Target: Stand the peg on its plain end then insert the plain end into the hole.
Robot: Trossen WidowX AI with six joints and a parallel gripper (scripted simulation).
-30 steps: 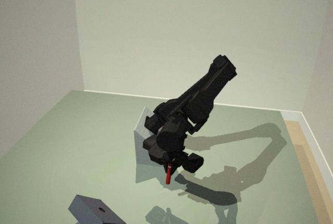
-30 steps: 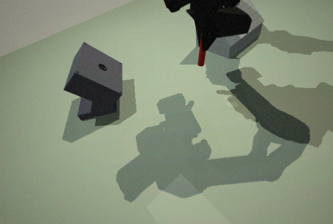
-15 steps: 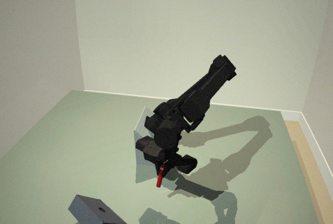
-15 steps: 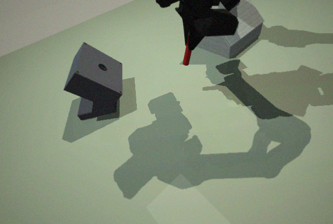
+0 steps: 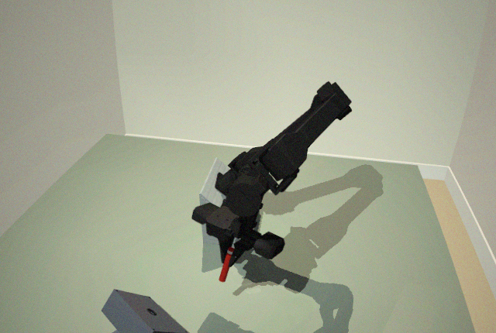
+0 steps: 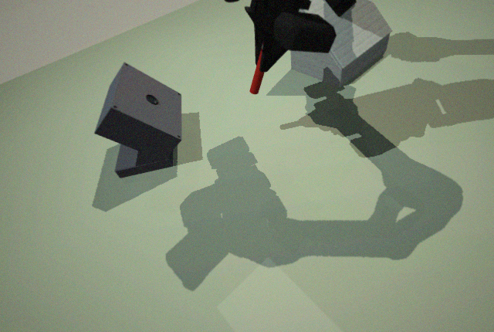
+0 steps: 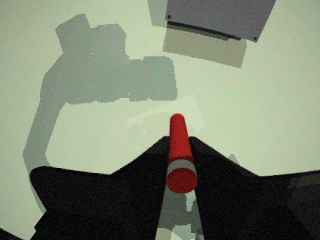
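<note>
Now: the dark sloped panel 150 mm to the right of my gripper tip, 140 mm ahead of it and 50 mm below it. Also, from my gripper tip: red peg 20 mm above.
</note>
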